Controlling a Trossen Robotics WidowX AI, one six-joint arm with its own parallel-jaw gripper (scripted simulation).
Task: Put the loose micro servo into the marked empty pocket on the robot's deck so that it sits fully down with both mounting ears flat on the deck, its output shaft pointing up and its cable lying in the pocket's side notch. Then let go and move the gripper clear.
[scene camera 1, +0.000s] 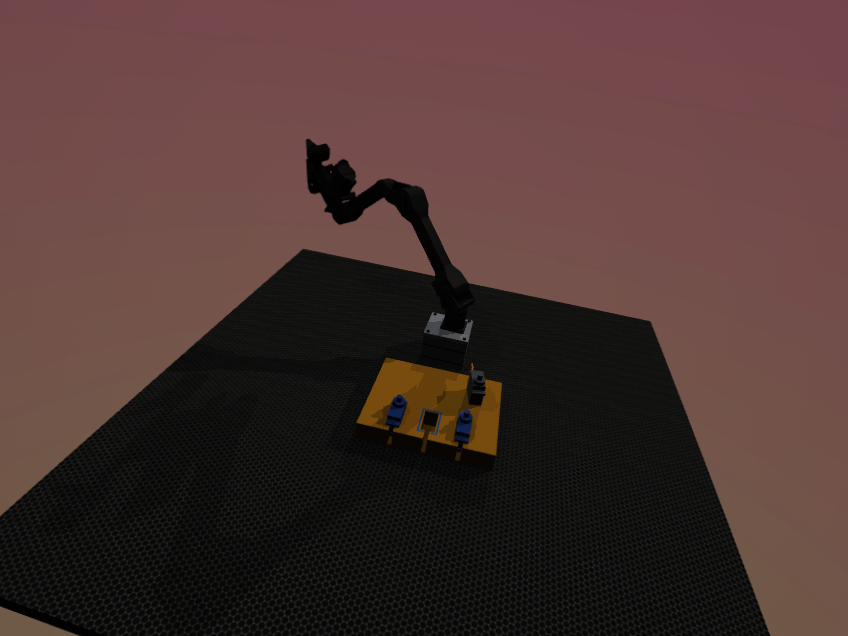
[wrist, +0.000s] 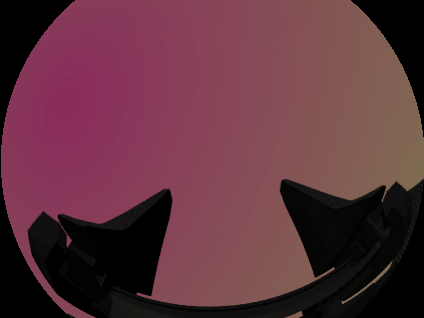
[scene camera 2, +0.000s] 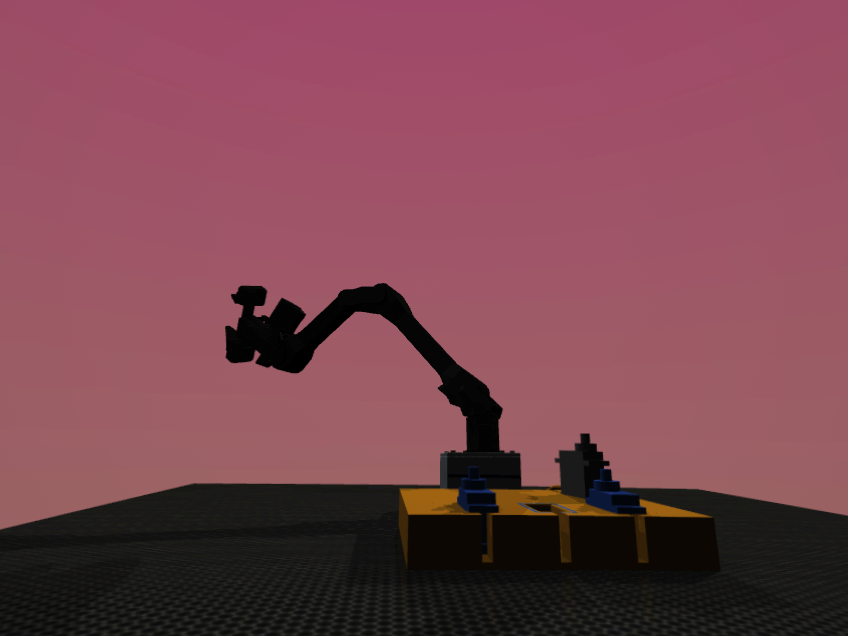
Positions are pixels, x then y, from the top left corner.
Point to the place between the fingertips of the gripper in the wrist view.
At 227,191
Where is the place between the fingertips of the gripper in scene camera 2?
At 230,310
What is the gripper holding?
Nothing.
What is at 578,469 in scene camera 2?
A grey micro servo.
